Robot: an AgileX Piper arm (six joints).
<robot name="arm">
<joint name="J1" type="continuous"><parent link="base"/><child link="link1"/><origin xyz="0.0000 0.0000 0.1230" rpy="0.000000 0.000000 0.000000"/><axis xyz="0 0 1"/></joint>
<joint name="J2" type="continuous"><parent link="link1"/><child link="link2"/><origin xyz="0.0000 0.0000 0.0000" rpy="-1.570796 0.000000 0.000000"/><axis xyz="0 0 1"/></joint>
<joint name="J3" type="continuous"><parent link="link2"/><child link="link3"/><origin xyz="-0.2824 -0.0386 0.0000" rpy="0.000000 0.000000 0.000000"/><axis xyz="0 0 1"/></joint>
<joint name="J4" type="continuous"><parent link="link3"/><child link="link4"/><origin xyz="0.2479 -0.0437 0.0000" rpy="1.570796 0.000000 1.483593"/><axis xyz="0 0 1"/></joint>
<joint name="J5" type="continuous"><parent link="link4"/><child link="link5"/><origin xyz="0.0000 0.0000 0.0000" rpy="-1.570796 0.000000 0.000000"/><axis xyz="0 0 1"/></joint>
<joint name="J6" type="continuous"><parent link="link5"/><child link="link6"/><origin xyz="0.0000 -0.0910 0.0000" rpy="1.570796 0.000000 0.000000"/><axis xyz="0 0 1"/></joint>
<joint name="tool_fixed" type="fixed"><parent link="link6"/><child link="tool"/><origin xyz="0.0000 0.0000 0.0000" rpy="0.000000 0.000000 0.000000"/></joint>
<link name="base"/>
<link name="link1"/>
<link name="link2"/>
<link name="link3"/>
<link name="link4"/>
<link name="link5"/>
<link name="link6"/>
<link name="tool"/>
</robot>
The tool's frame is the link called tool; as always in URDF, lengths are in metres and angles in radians. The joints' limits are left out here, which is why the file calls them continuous.
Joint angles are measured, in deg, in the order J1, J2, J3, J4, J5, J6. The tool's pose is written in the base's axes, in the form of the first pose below.
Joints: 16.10, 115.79, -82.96, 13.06, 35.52, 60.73
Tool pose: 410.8, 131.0, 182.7, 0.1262, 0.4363, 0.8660, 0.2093
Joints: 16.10, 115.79, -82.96, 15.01, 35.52, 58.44
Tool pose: 410.6, 132.8, 183.1, 0.1223, 0.4286, 0.8686, 0.2166
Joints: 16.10, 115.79, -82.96, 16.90, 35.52, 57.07
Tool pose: 410.3, 134.4, 183.5, 0.1171, 0.4274, 0.8678, 0.2247
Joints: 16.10, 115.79, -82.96, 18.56, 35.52, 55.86
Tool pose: 410.1, 135.9, 183.9, 0.1127, 0.4264, 0.8670, 0.2319
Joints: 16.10, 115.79, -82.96, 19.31, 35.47, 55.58
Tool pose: 410.1, 136.5, 184.1, 0.1106, 0.4279, 0.8655, 0.2356
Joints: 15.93, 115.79, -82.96, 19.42, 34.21, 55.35
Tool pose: 412.3, 135.4, 185.0, 0.1202, 0.4284, 0.8625, 0.2409
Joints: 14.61, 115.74, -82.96, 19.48, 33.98, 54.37
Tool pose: 415.6, 125.9, 185.5, 0.1268, 0.4313, 0.8604, 0.2399
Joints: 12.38, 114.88, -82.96, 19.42, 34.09, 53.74
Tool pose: 419.1, 109.3, 192.0, 0.1377, 0.4414, 0.8534, 0.2406
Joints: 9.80, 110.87, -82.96, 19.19, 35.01, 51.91
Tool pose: 416.5, 89.4, 221.3, 0.1674, 0.4382, 0.8467, 0.2510
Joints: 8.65, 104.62, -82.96, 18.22, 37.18, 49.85
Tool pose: 402.4, 78.6, 264.8, 0.2038, 0.4147, 0.8469, 0.2632
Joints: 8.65, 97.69, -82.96, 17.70, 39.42, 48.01
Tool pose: 379.8, 75.6, 310.8, 0.2404, 0.3846, 0.8459, 0.2807
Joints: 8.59, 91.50, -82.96, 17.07, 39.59, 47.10
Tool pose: 357.6, 71.2, 351.0, 0.2860, 0.3628, 0.8344, 0.3006
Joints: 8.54, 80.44, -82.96, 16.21, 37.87, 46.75
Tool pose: 309.3, 62.2, 418.7, 0.3756, 0.3317, 0.7941, 0.3440
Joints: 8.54, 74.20, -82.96, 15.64, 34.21, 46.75
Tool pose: 278.2, 55.7, 456.2, 0.4416, 0.3125, 0.7530, 0.3747
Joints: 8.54, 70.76, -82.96, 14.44, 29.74, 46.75
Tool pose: 260.3, 50.5, 479.0, 0.4956, 0.2969, 0.7162, 0.3915
